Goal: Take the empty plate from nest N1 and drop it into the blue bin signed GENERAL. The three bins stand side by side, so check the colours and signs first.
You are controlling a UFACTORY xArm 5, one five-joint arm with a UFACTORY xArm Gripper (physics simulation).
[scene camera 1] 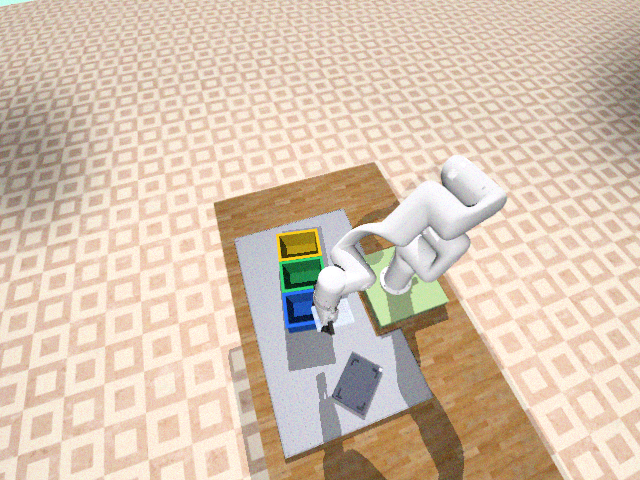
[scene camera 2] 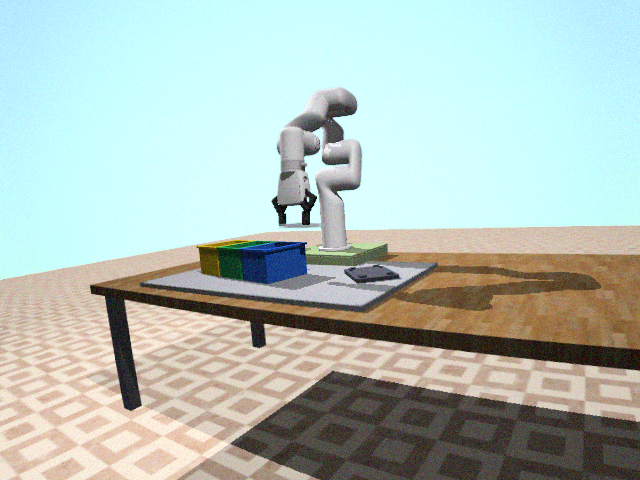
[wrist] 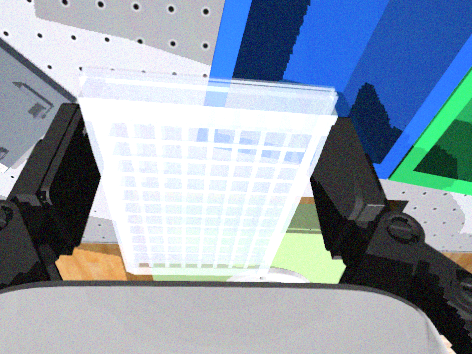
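Where they show: gripper, between the fingertips: point(scene camera 1: 320, 317) point(scene camera 2: 294, 225) point(wrist: 209, 140); arm's base, origin of its link: point(scene camera 1: 395, 280) point(scene camera 2: 334, 248).
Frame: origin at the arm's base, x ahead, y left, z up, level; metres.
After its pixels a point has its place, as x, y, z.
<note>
My gripper point(scene camera 1: 330, 319) @[0.352, 0.006, 0.124] point(scene camera 2: 294, 222) @[0.352, 0.006, 0.124] point(wrist: 209, 140) @[0.352, 0.006, 0.124] is shut on the clear-white gridded plate point(scene camera 1: 345, 312) @[0.272, 0.033, 0.119] point(scene camera 2: 297, 225) @[0.382, 0.032, 0.125] point(wrist: 200, 190) @[0.330, 0.014, 0.127], with one finger at each long side. It holds the plate roughly level, well above the bins' rims. The blue bin point(scene camera 1: 298, 305) @[0.380, -0.116, -0.028] point(scene camera 2: 286, 264) @[0.389, -0.012, 0.010] point(wrist: 330, 40) @[0.322, -0.075, -0.028] is at the end of the row; in the wrist view the plate's far edge overlaps the bin's rim. The dark grey nest point(scene camera 1: 356, 384) @[0.346, 0.233, -0.022] point(scene camera 2: 371, 273) @[0.365, 0.242, -0.022] point(wrist: 25, 110) @[0.302, 0.180, -0.022] holds no plate. No sign is readable on the bins or the nest.
The green bin point(scene camera 1: 302, 273) @[0.300, -0.228, -0.028] point(scene camera 2: 230, 263) @[0.393, -0.211, 0.015] point(wrist: 452, 150) @[0.248, -0.159, 0.029] touches the blue bin's side, and the yellow bin point(scene camera 1: 298, 244) @[0.249, -0.355, -0.021] point(scene camera 2: 208, 261) @[0.342, -0.338, 0.014] stands beyond it. All stand on the grey mat point(scene camera 1: 305, 434) @[0.569, 0.271, -0.033] point(scene camera 2: 320, 298) @[0.600, 0.179, -0.034]. The arm rises from a light green base block point(scene camera 1: 374, 310) @[0.145, 0.058, -0.002] point(scene camera 2: 369, 254) @[0.033, 0.146, -0.020].
</note>
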